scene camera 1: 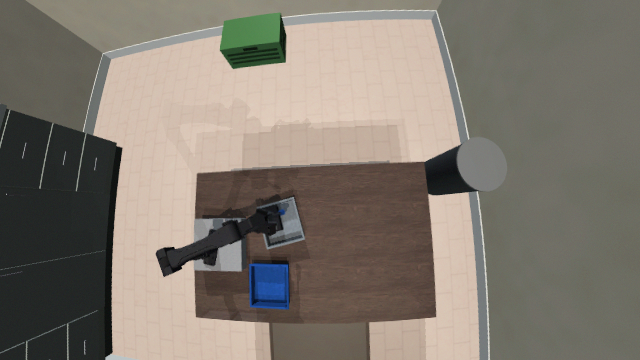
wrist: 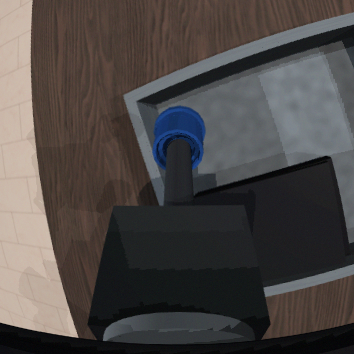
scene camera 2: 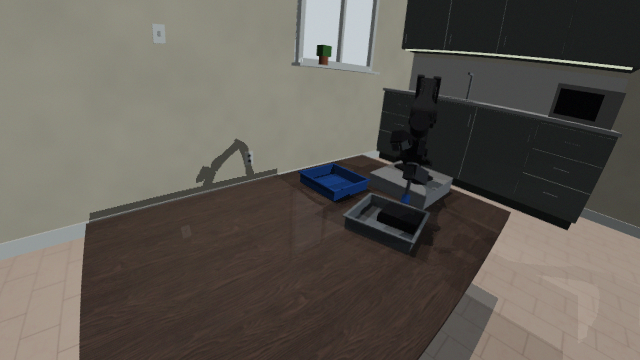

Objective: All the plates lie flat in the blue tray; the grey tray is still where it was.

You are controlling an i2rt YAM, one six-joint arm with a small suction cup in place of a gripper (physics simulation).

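Frame: origin at the arm's base, x ahead, y left, z up, level; millimetres.
Where they show: hand at its tool point: (scene camera 1: 282, 211) (wrist: 178, 128) (scene camera 2: 404, 203).
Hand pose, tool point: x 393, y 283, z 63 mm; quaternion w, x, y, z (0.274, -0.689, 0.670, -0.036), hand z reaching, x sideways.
After its pixels a point has its place.
My gripper, a small blue suction cup (scene camera 1: 282, 212) (scene camera 2: 406, 199) (wrist: 179, 137) on a dark stem, is open and carries nothing. It hangs above the grey tray (scene camera 1: 299, 218) {x 471, y 257, z -23 mm} (scene camera 2: 377, 235) {x 460, y 262, z -50 mm} (wrist: 165, 83) {x 429, y 328, z -22 mm}, near one corner in the wrist view. A flat-topped black block (scene camera 2: 400, 217) {x 339, y 242, z -27 mm} (wrist: 305, 215) {x 329, y 190, z -27 mm} lies flat inside this tray against one side, beside the cup; whether it is one plate or a stack, I cannot tell. In scene camera 1 my arm covers much of it. The blue tray (scene camera 1: 270, 284) {x 360, y -158, z -69 mm} (scene camera 2: 320, 187) {x 461, y -102, z -44 mm} stands apart from the grey tray, and no plate shows in it.
The light grey arm base (scene camera 1: 232, 260) {x 134, y -46, z -6 mm} (scene camera 2: 387, 184) {x 177, y 9, z -29 mm} stands beside both trays. The dark wooden table (scene camera 1: 365, 240) {x 860, y 191, z -72 mm} (scene camera 2: 225, 260) {x 910, y 157, z -72 mm} (wrist: 85, 65) {x 457, y 458, z -72 mm} carries them. A green cabinet (scene camera 1: 252, 37) and a dark cylinder (scene camera 1: 481, 164) stand beyond the table.
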